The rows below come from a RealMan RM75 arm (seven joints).
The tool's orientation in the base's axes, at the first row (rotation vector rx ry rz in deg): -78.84, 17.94, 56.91
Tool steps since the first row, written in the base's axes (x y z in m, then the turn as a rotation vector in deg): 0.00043, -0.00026, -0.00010, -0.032, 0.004, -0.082; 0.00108, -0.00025, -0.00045, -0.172, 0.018, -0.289; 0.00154, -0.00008, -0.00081, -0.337, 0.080, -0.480; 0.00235, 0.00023, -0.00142, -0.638, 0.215, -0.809; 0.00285, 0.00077, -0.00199, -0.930, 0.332, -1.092; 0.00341, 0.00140, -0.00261, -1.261, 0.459, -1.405; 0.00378, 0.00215, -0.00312, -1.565, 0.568, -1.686; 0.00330, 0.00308, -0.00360, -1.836, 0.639, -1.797; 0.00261, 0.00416, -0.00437, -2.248, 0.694, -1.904; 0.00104, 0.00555, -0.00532, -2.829, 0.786, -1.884; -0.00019, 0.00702, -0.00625, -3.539, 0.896, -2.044; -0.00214, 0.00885, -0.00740, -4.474, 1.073, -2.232
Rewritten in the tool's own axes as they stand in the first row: 0.00022, -0.00022, -0.00041, 0.041, 0.078, -0.004; 0.00084, -0.00047, -0.00071, 0.112, 0.317, 0.011; 0.00143, -0.00058, -0.00080, 0.177, 0.559, 0.081; 0.00246, -0.00081, -0.00094, 0.290, 0.984, 0.234; 0.00337, -0.00086, -0.00075, 0.369, 1.374, 0.378; 0.00439, -0.00093, -0.00052, 0.450, 1.812, 0.538; 0.00527, -0.00095, -0.00008, 0.516, 2.210, 0.680; 0.00570, -0.00038, 0.00082, 0.467, 2.475, 0.814; 0.00628, 0.00051, 0.00187, 0.326, 2.844, 0.984; 0.00660, 0.00214, 0.00346, 0.012, 3.247, 1.276; 0.00714, 0.00349, 0.00502, -0.242, 3.863, 1.588; 0.00756, 0.00548, 0.00710, -0.580, 4.656, 2.034
